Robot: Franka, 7 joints.
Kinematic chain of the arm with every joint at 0, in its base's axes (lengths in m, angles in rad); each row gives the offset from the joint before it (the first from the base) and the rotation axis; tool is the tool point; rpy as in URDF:
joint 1: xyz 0 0 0.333 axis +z
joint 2: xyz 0 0 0 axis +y
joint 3: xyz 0 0 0.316 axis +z
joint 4: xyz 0.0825 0 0 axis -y
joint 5: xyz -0.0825 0 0.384 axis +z
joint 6: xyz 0 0 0 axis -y
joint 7: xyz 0.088 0 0 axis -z
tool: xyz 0 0 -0.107 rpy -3.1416 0 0
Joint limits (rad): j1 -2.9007..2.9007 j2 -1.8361..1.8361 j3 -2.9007..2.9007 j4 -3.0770..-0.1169 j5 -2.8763..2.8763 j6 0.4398..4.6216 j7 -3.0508..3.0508
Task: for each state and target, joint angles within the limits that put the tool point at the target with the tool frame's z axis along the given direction. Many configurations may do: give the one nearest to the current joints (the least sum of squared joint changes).
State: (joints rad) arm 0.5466 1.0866 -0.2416 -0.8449 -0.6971 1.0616 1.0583
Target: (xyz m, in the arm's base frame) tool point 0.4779 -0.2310 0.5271 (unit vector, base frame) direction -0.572 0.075 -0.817
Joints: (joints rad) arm 0.1517 0.1629 -0.6124 -1.5772 -0.1182 1.1313 1.0583
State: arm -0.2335 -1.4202 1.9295 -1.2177 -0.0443 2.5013 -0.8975
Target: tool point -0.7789 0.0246 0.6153 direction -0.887 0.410 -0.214
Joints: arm 0.4526 -0.8257 2.2041 -1.0391 0.0789 2.9238 -0.8975
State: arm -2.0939 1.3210 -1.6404 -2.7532 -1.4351 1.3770 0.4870
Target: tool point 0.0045 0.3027 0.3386 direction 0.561 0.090 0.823
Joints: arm -2.6466 1.1029 -1.4640 -2.8773 -1.2572 1.5989 0.4870
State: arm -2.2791 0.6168 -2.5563 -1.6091 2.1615 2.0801 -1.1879
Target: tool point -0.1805 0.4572 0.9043 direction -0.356 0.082 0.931
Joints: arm -1.7712 0.2015 -2.6952 -1.5457 2.8763 1.9356 -1.1879
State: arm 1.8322 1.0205 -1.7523 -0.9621 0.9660 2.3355 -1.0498
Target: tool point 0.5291 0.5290 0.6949 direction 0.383 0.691 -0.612
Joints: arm 1.2563 0.8771 -1.3256 -0.7254 1.4072 1.9890 -1.0498
